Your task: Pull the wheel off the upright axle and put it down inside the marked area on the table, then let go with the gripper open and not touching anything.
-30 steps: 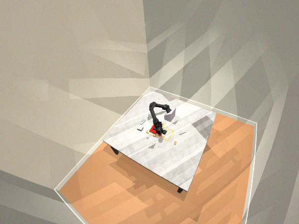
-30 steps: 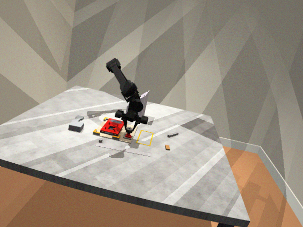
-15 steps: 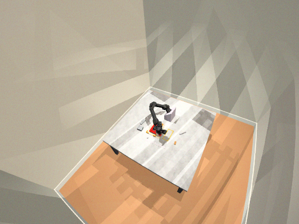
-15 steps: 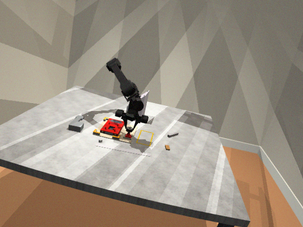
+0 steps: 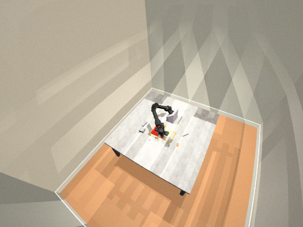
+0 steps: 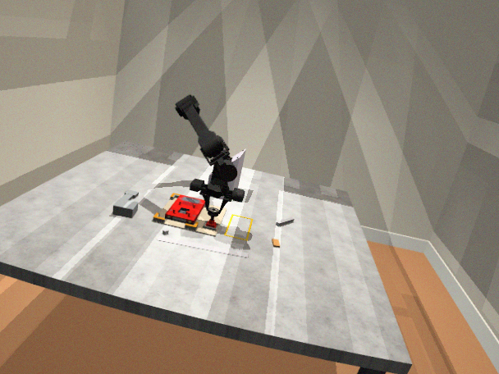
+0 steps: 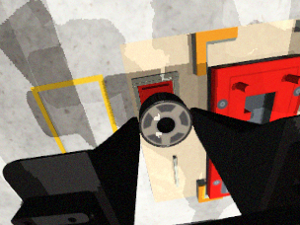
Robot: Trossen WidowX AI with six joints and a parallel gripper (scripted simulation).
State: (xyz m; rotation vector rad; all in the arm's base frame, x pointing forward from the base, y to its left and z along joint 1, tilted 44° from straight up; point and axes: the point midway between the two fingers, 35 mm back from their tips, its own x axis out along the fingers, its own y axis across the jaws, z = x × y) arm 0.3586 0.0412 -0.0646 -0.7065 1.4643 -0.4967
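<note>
My gripper tip is 3 cm above the axle. Also, from my gripper tip: wheel: right at my gripper tip; long thin strip: 15 cm ahead, 6 cm below, 2 cm to the left; brown block: 24 cm to the left, 6 cm below, 2 cm behind.
</note>
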